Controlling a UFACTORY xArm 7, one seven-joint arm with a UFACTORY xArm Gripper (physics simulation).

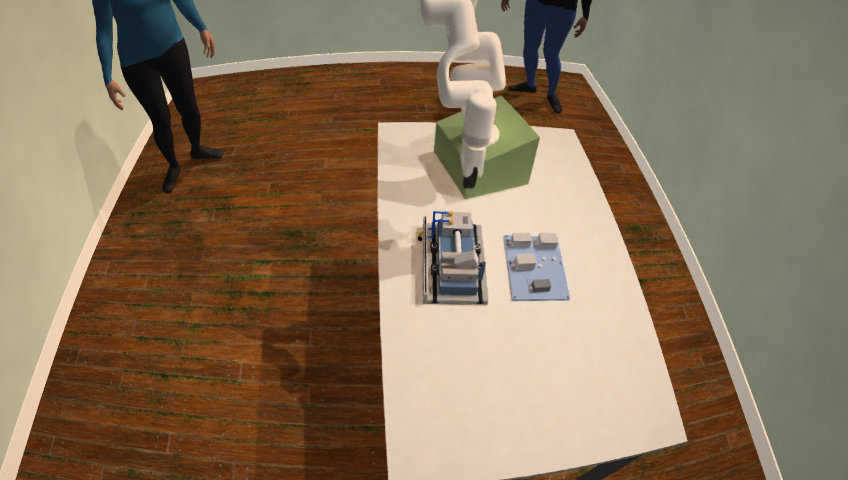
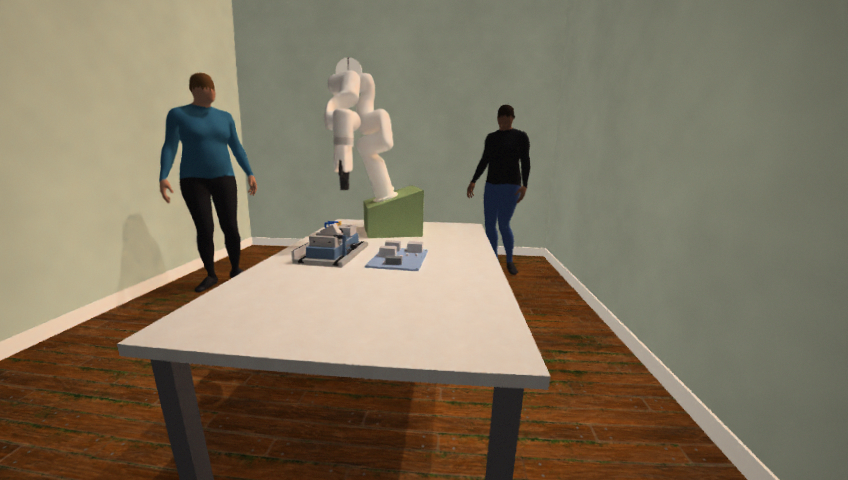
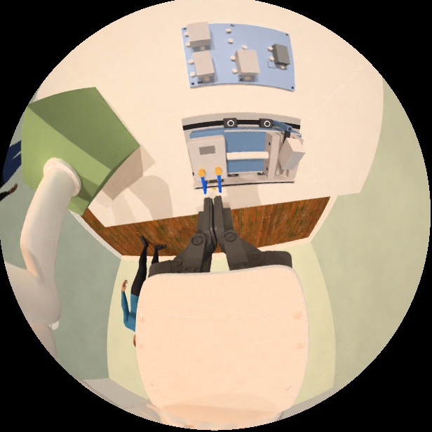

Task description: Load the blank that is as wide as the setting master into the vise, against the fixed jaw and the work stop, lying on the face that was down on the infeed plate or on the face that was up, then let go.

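Frame: origin at the arm's base, x left, y back, z up, level; millimetres.
Seen in the pictures: gripper, fingertip midpoint: (image 1: pixel 468 186) (image 2: pixel 344 189); arm's base, link origin: (image 2: pixel 385 198).
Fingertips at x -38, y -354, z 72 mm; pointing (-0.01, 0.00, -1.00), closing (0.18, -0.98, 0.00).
Note:
Pixels of each thing's top centre, then the offset from my fingertips to it. "spot": a spot on its surface instead.
- vise, top centre: (image 1: pixel 457 242) (image 2: pixel 332 229) dx -11, dy -87, dz -147 mm
- light grey blank, top centre: (image 1: pixel 467 253) (image 2: pixel 329 223) dx +19, dy -157, dz -107 mm
- blue work stop, surface spot: (image 1: pixel 482 271) spot: dx +71, dy -154, dz -182 mm
- blue infeed plate, top centre: (image 1: pixel 536 266) (image 2: pixel 399 256) dx +253, dy -62, dz -238 mm
- dark grey block, top centre: (image 1: pixel 542 283) (image 2: pixel 393 257) dx +264, dy -147, dz -214 mm
My gripper (image 1: pixel 470 179) (image 2: pixel 344 181) (image 3: pixel 214 206) is shut and empty, high above the table, on the green pedestal's side of the vise. The vise (image 1: pixel 457 287) (image 2: pixel 324 252) (image 3: pixel 245 142) has a blue body, grey jaws and a white spindle. A light grey blank (image 1: pixel 467 259) (image 2: pixel 330 230) (image 3: pixel 292 153) is at the jaws and rises above them; it looks skewed, and its underside is hidden. The blue work stop (image 1: pixel 482 271) (image 3: pixel 282 126) is at the jaws' side. The blue infeed plate (image 1: pixel 555 275) (image 2: pixel 416 259) (image 3: pixel 265 35) bears three light grey blocks and a dark grey block (image 1: pixel 540 285) (image 2: pixel 393 260) (image 3: pixel 281 54).
The green pedestal (image 1: pixel 517 151) (image 2: pixel 395 217) (image 3: pixel 75 130) carries the arm behind the vise. Blue levers with orange ends (image 1: pixel 436 221) (image 3: pixel 219 180) are by the vise's spindle housing. Two people (image 1: pixel 148 35) (image 2: pixel 202 142) (image 1: pixel 550 35) (image 2: pixel 505 157) stand beyond the table.

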